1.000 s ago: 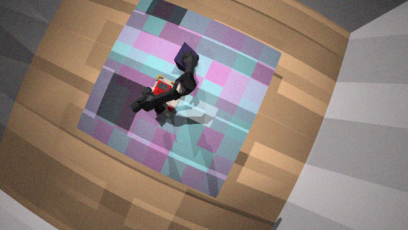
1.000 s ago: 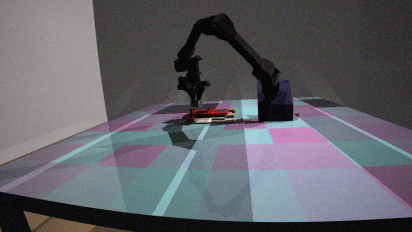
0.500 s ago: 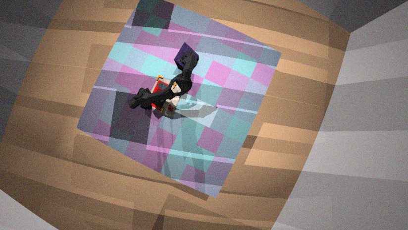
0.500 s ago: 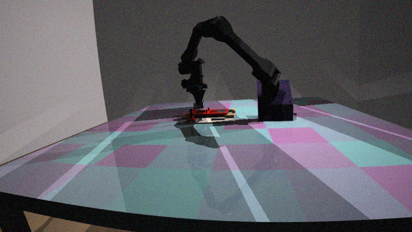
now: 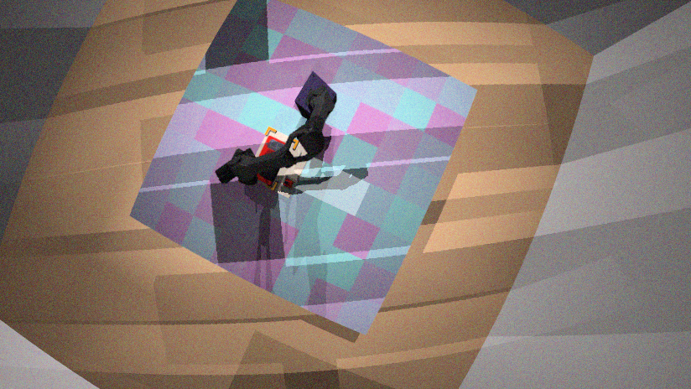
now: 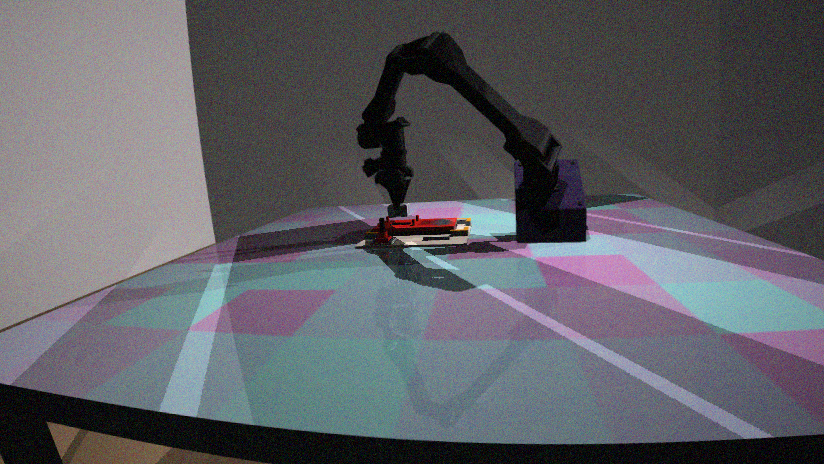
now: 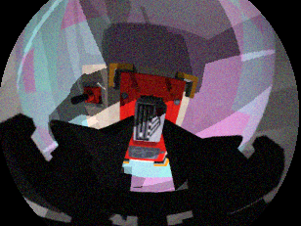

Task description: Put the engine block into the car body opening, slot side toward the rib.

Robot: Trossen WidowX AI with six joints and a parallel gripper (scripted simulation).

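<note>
Right now the grey engine block is 10 mm below my gripper tip.
</note>
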